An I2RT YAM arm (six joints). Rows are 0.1 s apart.
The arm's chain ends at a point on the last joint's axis. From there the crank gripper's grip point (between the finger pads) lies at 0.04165 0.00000 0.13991 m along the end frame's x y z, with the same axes.
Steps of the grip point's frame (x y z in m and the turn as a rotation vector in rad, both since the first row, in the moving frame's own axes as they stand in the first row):
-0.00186 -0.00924 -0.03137 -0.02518 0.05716 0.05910
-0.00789 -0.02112 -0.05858 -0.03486 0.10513 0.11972
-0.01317 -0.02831 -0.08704 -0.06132 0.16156 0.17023
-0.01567 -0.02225 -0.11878 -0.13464 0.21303 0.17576
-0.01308 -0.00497 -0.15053 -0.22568 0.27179 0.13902
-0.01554 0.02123 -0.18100 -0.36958 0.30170 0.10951
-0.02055 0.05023 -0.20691 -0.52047 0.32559 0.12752
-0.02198 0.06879 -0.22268 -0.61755 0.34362 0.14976
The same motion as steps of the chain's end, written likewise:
-0.00960 -0.01542 -0.02869 -0.02518 0.05716 0.05910
-0.02171 -0.03174 -0.05328 -0.03486 0.10513 0.11972
-0.03368 -0.04554 -0.07808 -0.06132 0.16156 0.17023
-0.04179 -0.05000 -0.10515 -0.13464 0.21303 0.17576
-0.04611 -0.04279 -0.13021 -0.22568 0.27179 0.13902
-0.05121 -0.03281 -0.15250 -0.36958 0.30170 0.10951
-0.05622 -0.02228 -0.16737 -0.52047 0.32559 0.12752
-0.05699 -0.01521 -0.17429 -0.61755 0.34362 0.14976

